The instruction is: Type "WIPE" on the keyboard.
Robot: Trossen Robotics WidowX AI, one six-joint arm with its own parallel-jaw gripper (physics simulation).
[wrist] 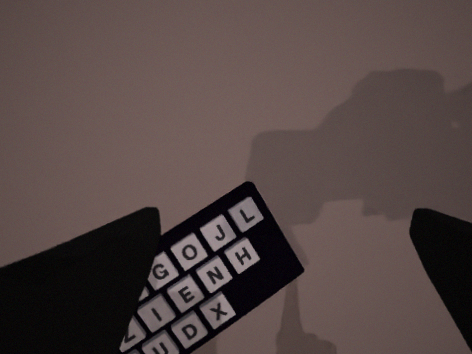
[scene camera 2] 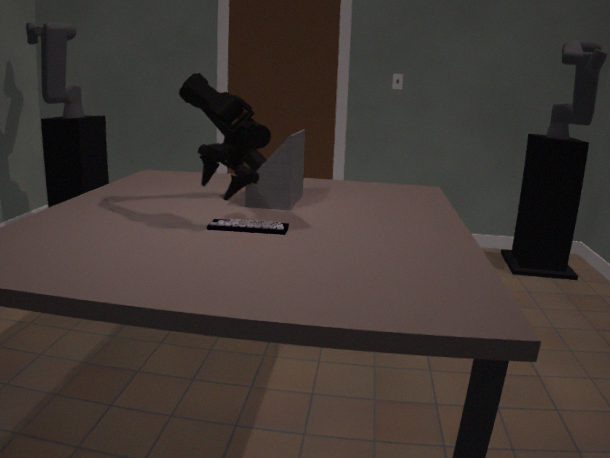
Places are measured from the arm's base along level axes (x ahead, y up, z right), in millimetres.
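Pixels of known places: gripper, fingertip midpoint: (wrist: 285, 221) (scene camera 2: 213, 192); arm's base, origin of the base link: (scene camera 2: 263, 168).
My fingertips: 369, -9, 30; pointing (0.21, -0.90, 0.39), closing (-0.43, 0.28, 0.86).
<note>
For each thing: its top centre in the pictures, then the offset to it from my fingertips, as dx, dy, dz. Level surfaces: height alone.
- small black keyboard, middle of its top: (wrist: 133, 329) (scene camera 2: 248, 222) -39, -85, -83
- table, its level: dy -101
- E key, middle of its top: (wrist: 185, 294) -36, -85, -48
- I key, middle of its top: (wrist: 156, 314) -38, -85, -68
The small black keyboard (scene camera 2: 248, 230) (wrist: 270, 260) with pale keys lies flat on the table (scene camera 2: 350, 280). In the wrist view it is tilted, with L, J, O and G in one row, H, N, E and I in another, and X, D and U in a third. The E key (wrist: 186, 295) and the I key (wrist: 157, 314) are in sight; W and P do not show. The left finger hides the keyboard's lower left part. My gripper (scene camera 2: 215, 192) (wrist: 285, 221) is wide open and empty, above the table and behind the keyboard in the scene view.
A grey wedge-shaped block (scene camera 2: 280, 180) stands on the table close beside my arm, behind the keyboard. Two grey arms (scene camera 2: 55, 65) (scene camera 2: 586, 90) stand on black pedestals (scene camera 2: 75, 160) (scene camera 2: 550, 200) beyond the table. My arm's shadow falls across the table top.
</note>
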